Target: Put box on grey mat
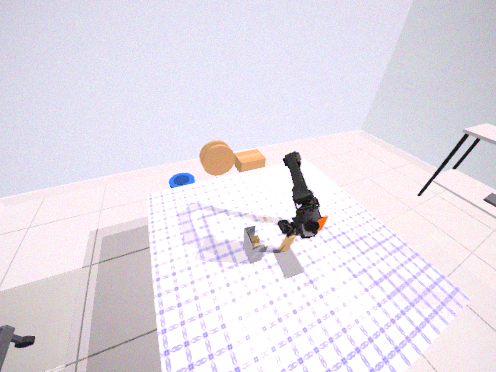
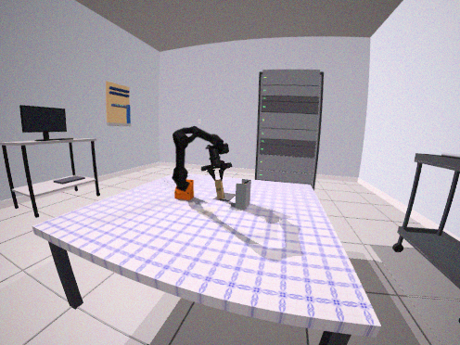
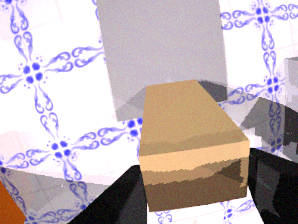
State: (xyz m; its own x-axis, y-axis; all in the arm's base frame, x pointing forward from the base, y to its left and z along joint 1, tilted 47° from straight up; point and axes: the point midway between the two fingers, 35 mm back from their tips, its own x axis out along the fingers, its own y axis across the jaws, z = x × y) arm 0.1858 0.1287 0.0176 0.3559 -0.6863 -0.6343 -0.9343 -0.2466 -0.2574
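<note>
Now: gripper tip 170 mm short of the tan box marked ER, 50 mm to the left of it and 60 mm above it. From my gripper tip the other things lie so: grey mat: 20 mm ahead, 60 mm to the left, 120 mm below.
</note>
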